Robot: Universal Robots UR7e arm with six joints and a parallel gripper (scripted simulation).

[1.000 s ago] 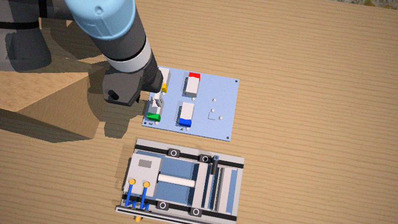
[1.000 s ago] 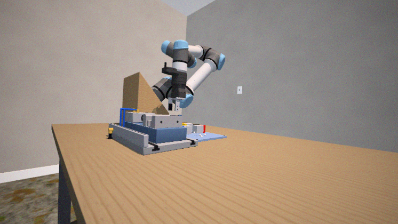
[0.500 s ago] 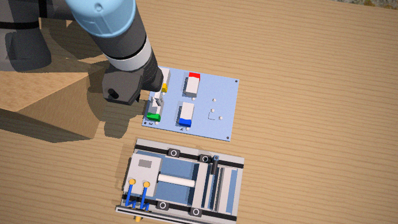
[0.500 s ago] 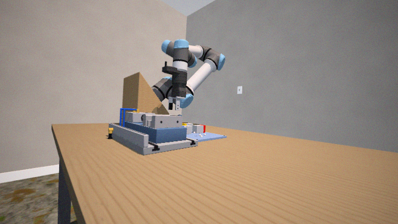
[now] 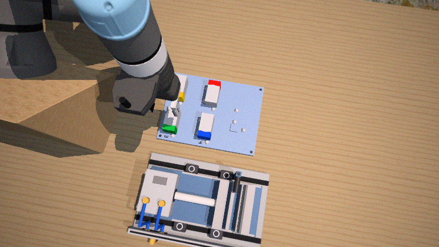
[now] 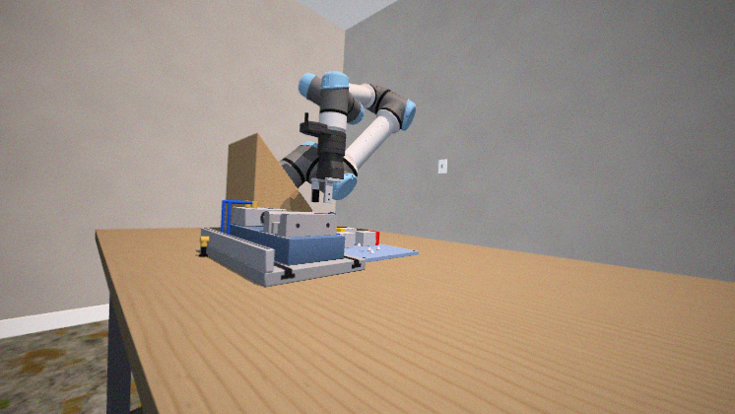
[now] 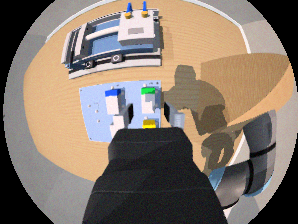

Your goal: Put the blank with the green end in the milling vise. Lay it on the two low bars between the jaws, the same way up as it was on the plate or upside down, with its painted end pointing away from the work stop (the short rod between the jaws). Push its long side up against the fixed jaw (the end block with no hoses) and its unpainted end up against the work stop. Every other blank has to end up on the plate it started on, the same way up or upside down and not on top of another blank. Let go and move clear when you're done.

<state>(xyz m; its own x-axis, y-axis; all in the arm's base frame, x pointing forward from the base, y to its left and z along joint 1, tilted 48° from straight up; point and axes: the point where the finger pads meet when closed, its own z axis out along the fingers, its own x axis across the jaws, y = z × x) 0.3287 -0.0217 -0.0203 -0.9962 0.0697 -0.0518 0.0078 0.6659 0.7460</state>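
My hand is 11 cm above the green-ended blank. The rest, counted from my hand: yellow-ended blank: 11 cm below, 9 cm to the left; then blue-ended blank: 11 cm below, 9 cm ahead; then light blue plate: 13 cm below, 10 cm ahead, 5 cm to the left.
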